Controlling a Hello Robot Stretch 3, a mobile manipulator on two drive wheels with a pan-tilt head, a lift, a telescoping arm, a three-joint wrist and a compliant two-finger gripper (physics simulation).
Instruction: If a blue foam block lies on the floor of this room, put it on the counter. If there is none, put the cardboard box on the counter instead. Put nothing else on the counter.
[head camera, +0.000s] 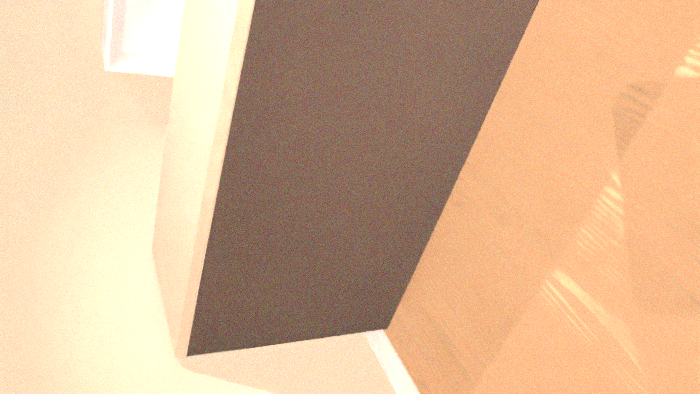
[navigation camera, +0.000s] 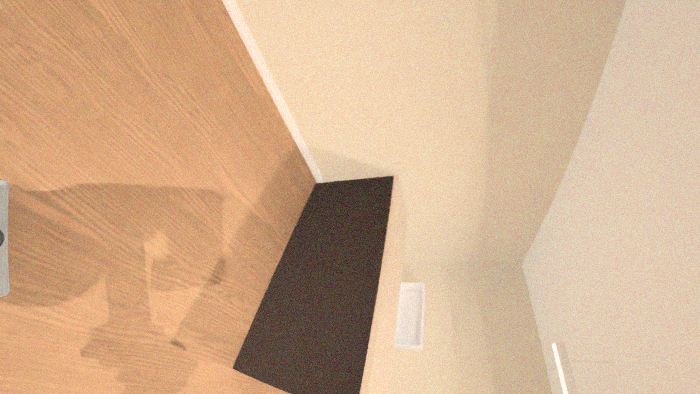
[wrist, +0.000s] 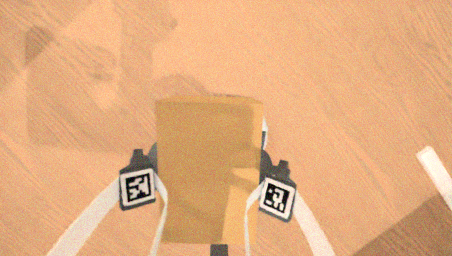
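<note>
The cardboard box (wrist: 205, 130), plain tan and upright in the wrist view, is between the two fingers of my gripper (wrist: 211, 159), which is shut on it and holds it above the wooden floor. The fingertips touch its left and right sides. What seems to be the counter, a long block with a dark side (head camera: 340, 175) (navigation camera: 325, 275) and a narrow-looking pale top, stands against the wall. It appears tilted in the head and navigation views. The counter does not clearly show in the wrist view. No blue foam block shows in these views.
The wooden floor (head camera: 525, 200) (navigation camera: 150, 125) (wrist: 325, 65) carries shadows, some robot-shaped. A white baseboard (head camera: 395, 362) (navigation camera: 270, 80) meets the counter's end. A white framed recess or panel (head camera: 145, 37) (navigation camera: 411, 315) is on the wall beyond the counter. A white bar (wrist: 435, 172) shows at the wrist view's right.
</note>
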